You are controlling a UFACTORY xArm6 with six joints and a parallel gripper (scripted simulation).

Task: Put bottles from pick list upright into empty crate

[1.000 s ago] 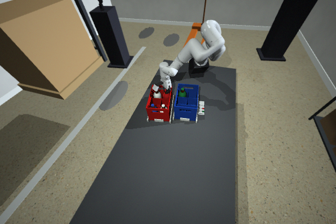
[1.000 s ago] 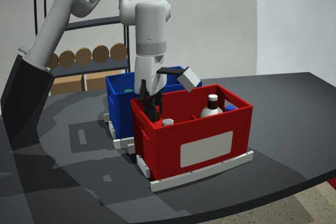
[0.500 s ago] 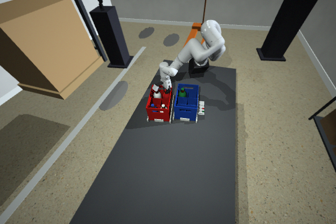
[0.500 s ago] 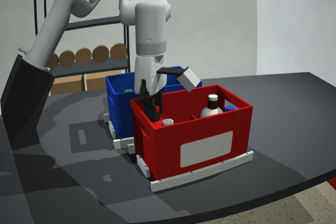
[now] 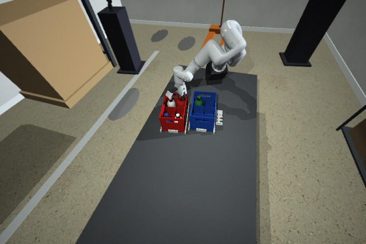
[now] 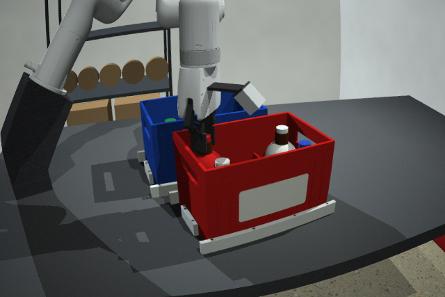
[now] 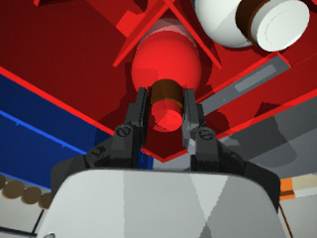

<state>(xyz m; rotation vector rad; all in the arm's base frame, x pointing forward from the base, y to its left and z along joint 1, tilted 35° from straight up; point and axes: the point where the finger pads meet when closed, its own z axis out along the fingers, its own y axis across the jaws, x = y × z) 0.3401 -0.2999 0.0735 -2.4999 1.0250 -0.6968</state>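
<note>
The red-capped bottle lies 7 cm below my hand. From my hand the other things lie so: white-capped bottle 18 cm ahead, 8 cm below, 1 cm to the left; then green-capped bottle 14 cm to the left, 8 cm below, 3 cm behind; then red crate 9 cm below, 9 cm ahead, 4 cm to the right.
</note>
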